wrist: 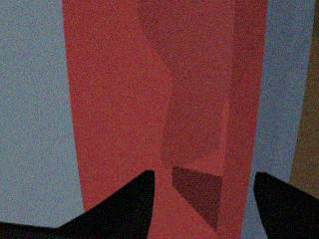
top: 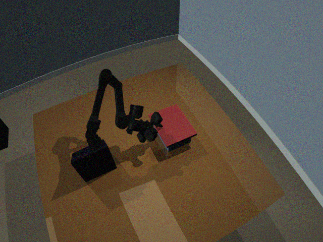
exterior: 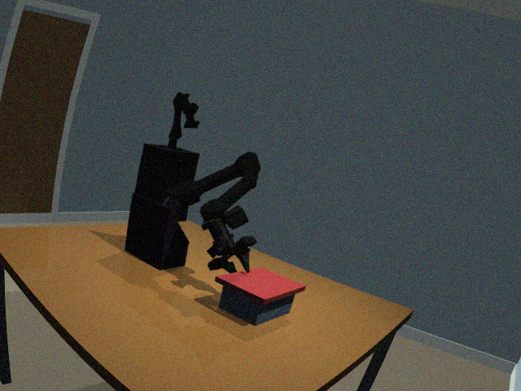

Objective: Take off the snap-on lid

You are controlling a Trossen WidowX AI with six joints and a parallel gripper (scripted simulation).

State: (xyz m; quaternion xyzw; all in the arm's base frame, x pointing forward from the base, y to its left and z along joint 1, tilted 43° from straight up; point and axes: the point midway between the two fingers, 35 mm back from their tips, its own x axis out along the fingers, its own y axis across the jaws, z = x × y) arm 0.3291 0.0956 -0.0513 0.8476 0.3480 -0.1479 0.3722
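My gripper tip is now 8 cm short of the red lid. Also, from my gripper tip: blue-grey storage box: 8 cm ahead, 5 cm below.
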